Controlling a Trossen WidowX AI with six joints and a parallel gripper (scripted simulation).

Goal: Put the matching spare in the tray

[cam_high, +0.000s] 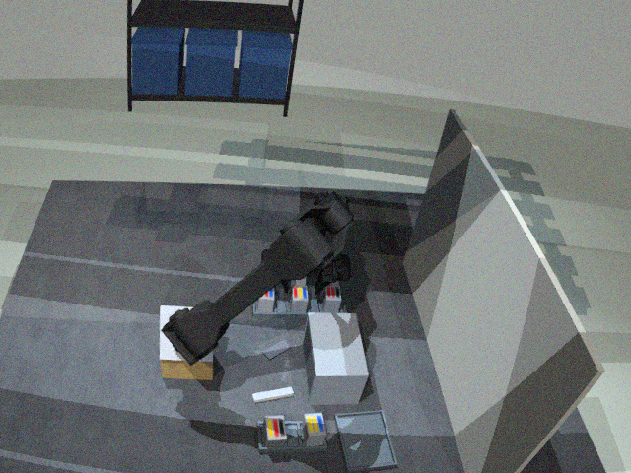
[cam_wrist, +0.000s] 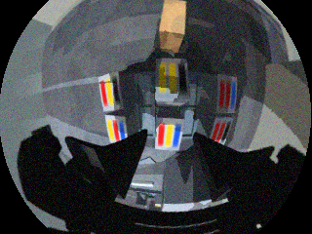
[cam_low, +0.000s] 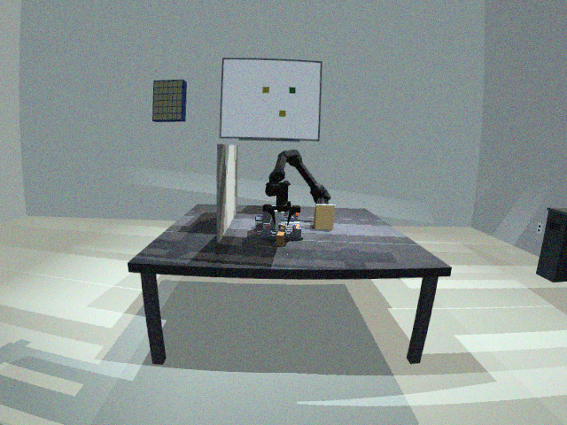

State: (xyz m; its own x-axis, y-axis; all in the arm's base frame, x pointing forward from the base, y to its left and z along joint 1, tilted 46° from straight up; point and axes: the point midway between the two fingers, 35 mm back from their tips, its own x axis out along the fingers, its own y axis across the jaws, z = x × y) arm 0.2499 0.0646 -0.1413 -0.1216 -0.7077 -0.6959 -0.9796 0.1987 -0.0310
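The spare is 1 cm below my gripper tip. Round my gripper tip: mounted unit (3 cm ahead, 18 cm to the right); then tall panel (27 cm ahead, 22 cm to the right, 17 cm above).
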